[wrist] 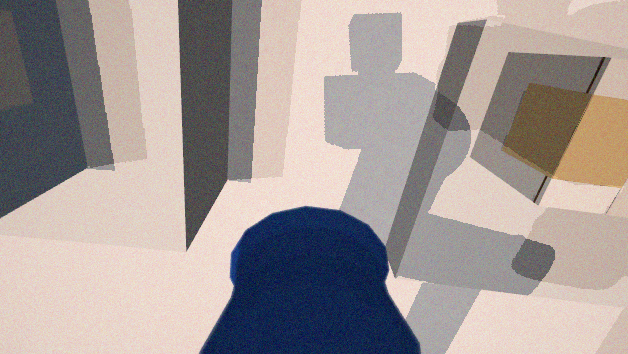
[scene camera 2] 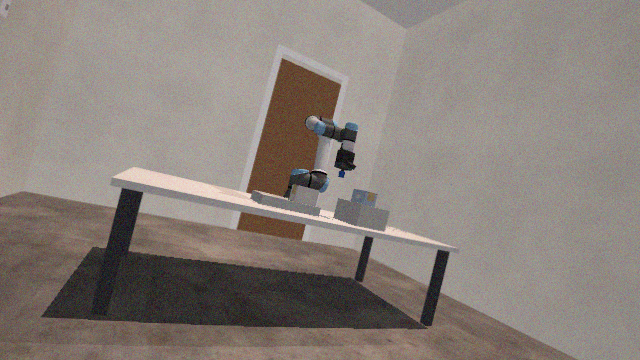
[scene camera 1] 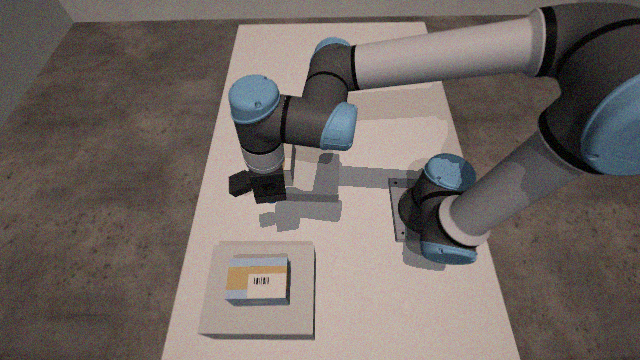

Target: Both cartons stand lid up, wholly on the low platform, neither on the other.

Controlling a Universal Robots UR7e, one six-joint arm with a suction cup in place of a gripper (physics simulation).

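Places are measured from the arm's base along level axes (x left, y down, z back), in centimetres.
Pixels of known places: hand, tool point: (wrist: 309, 274) (scene camera 2: 341, 176).
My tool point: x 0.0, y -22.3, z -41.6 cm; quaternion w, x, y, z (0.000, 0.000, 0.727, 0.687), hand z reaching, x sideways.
Ahead of a thing's pixels: the offset from my tool point to its top centre. Level surfaces: height alone.
A blue-grey carton with an orange band @[dx +16.5, dy +4.3, dz -5.2 cm] (scene camera 1: 237, 278) (scene camera 2: 364, 198) (wrist: 40, 125) rests on the taller grey block @[dx +16.3, dy +12.0, dz -6.0 cm] (scene camera 1: 300, 320) (scene camera 2: 360, 216) (wrist: 205, 100); its upper face bears a barcode label in scene camera 1. A pale carton with an orange band @[dx -20.5, dy +10.6, dz +1.7 cm] (scene camera 1: 289, 177) (scene camera 2: 305, 196) (wrist: 607, 140) stands on the low platform @[dx -26.3, dy +19.2, dz +9.3 cm] (scene camera 1: 322, 197) (scene camera 2: 270, 199) (wrist: 421, 195), partly hidden behind the wrist in scene camera 1. I cannot tell for sure which face is its lid. My blue suction cup (scene camera 2: 341, 174) (wrist: 309, 240) is open, holds nothing and hangs above the table; it is hidden in scene camera 1.
The white table @[dy +24.0 cm] (scene camera 1: 380, 310) (scene camera 2: 210, 194) carries both supports and the arm's base (scene camera 1: 425, 210). The upper arm (scene camera 1: 445, 52) spans above the table's far part. Shadows of the arm fall on the table and the low platform.
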